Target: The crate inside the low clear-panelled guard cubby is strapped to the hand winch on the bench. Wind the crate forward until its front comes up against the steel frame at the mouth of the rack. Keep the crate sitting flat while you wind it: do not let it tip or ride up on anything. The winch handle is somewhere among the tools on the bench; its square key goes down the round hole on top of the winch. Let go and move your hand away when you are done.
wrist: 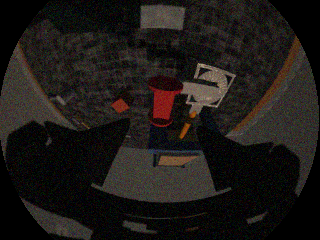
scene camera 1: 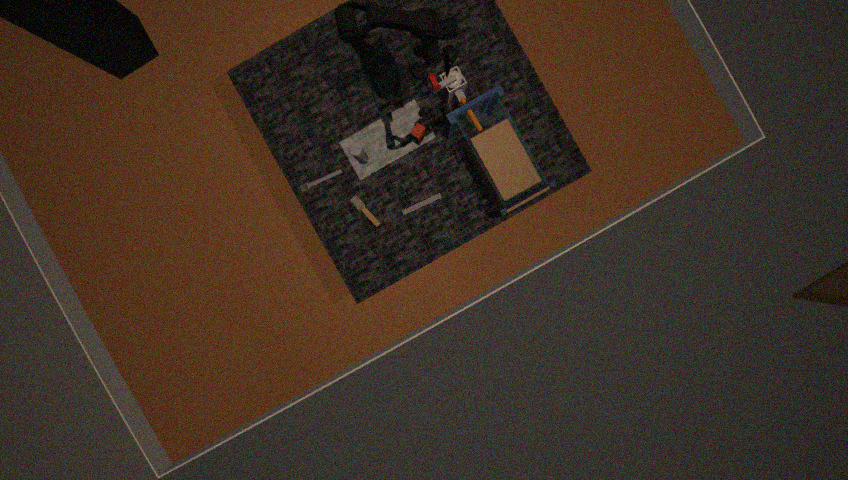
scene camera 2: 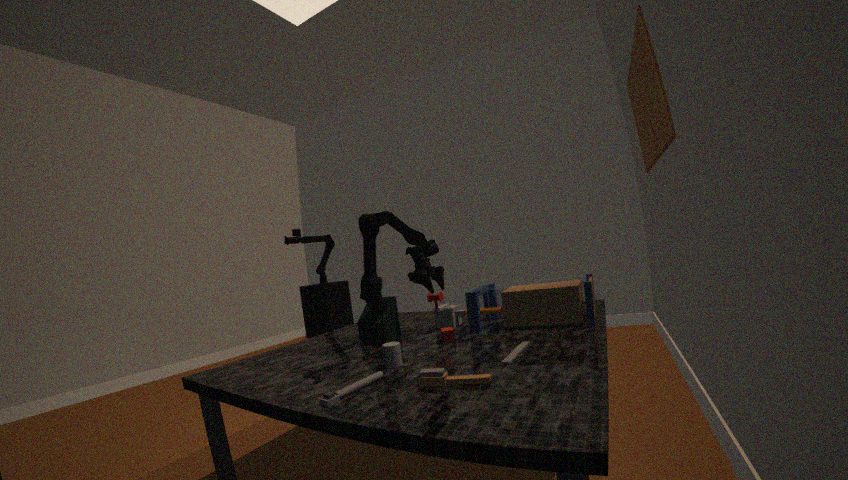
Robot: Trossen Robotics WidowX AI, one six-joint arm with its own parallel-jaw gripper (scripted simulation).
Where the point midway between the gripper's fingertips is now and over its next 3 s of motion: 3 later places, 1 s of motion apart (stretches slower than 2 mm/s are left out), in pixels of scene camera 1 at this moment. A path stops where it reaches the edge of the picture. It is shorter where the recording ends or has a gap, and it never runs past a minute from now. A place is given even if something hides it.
The gripper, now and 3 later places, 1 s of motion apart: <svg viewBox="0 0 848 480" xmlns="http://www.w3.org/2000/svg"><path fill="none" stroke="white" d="M436 81L435 87L437 89L441 94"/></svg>
